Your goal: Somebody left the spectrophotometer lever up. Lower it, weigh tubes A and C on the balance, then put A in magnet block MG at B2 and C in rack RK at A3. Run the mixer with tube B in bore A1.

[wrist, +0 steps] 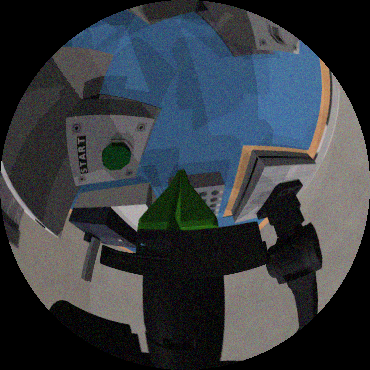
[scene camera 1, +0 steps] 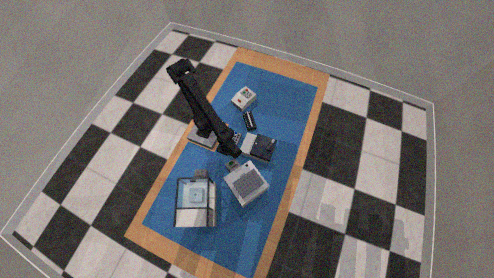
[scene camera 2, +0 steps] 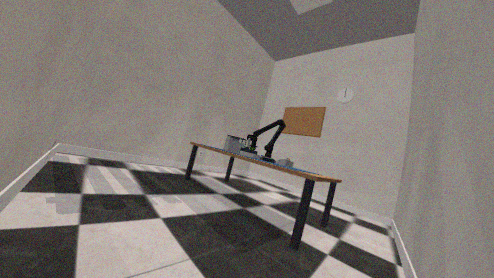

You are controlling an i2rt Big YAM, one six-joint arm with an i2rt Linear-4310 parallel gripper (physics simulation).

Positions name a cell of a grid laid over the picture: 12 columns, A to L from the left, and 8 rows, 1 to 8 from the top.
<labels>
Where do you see a white-and-dark device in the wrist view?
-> At D5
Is my gripper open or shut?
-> Shut.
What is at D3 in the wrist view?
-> An START button box.
</labels>
